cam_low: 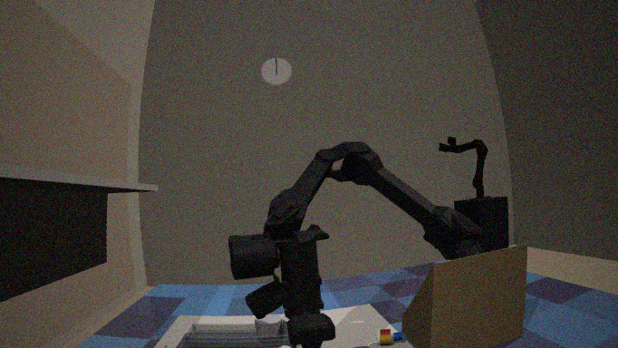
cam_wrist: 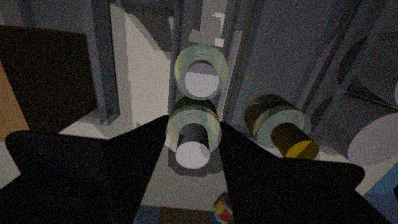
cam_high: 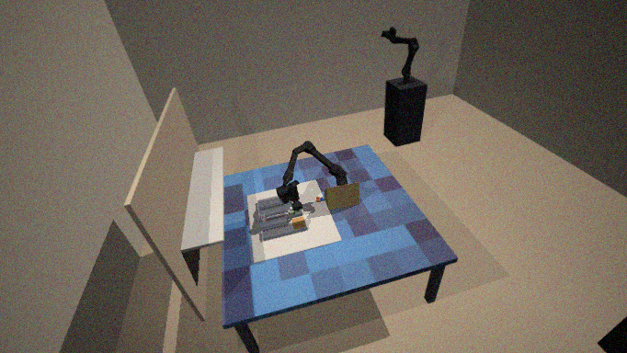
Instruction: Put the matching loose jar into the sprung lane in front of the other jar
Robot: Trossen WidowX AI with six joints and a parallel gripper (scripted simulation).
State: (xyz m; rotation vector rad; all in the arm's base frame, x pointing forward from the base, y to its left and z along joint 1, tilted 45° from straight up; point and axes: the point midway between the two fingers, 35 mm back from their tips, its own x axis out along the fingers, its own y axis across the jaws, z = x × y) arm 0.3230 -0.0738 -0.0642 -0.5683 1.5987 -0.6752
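Now: the grey lane rack 14 cm ahead of my gripper tip, 2 cm to the left of it and 3 cm below it.
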